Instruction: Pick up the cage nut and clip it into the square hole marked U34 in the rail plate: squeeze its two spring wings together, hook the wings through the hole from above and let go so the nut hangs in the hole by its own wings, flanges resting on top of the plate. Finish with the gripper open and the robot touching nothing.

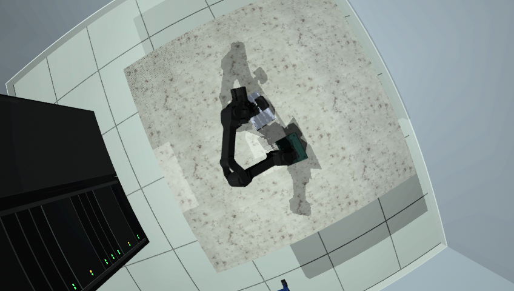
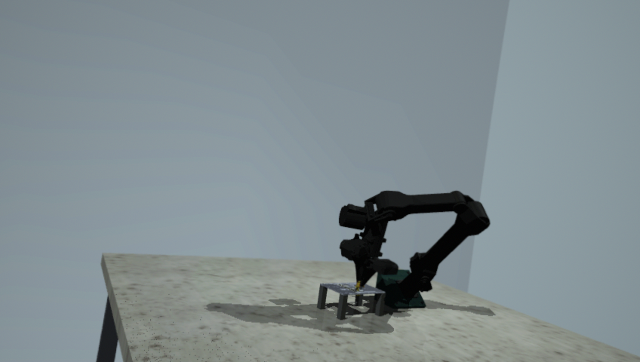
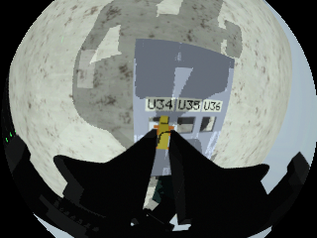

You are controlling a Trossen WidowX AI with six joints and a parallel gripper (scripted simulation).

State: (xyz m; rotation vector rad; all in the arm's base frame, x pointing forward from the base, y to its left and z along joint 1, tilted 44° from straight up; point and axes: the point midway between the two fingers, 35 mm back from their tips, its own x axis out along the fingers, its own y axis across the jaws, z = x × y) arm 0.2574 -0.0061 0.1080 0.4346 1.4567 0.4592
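Now: the cage nut 1 cm below my gripper tip.
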